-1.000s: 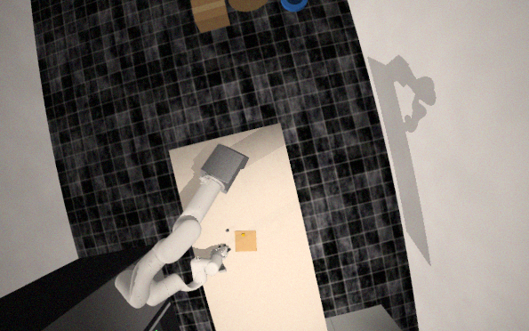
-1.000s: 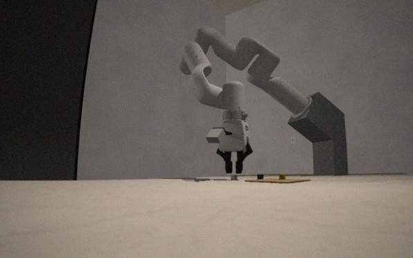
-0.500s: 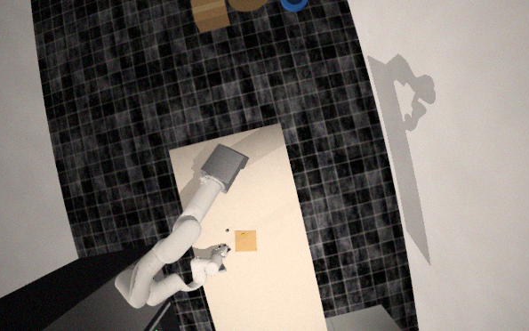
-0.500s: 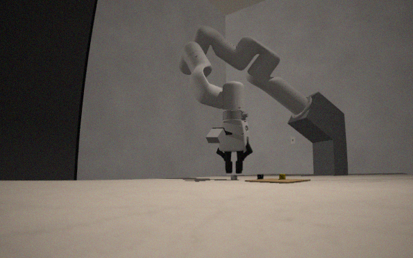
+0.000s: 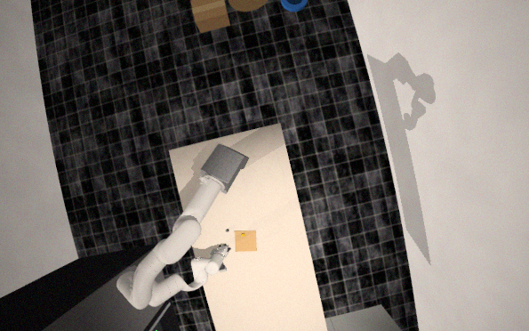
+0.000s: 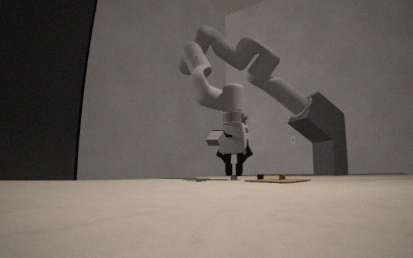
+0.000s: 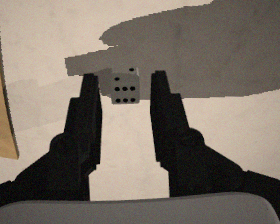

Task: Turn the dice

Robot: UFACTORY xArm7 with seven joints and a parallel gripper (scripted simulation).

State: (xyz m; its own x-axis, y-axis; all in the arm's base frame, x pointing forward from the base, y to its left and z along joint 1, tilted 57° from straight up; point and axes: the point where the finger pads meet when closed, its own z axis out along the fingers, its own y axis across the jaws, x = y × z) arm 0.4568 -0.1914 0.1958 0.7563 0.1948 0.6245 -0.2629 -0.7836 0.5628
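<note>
Now: hand 30 mm above the pale die. Round my hand: tan mat 140 mm to the left, 50 mm ahead, 30 mm below; then yellow die 150 mm to the left, 20 mm below, 10 mm ahead; then black die 80 mm to the left, 70 mm behind, 30 mm below.
</note>
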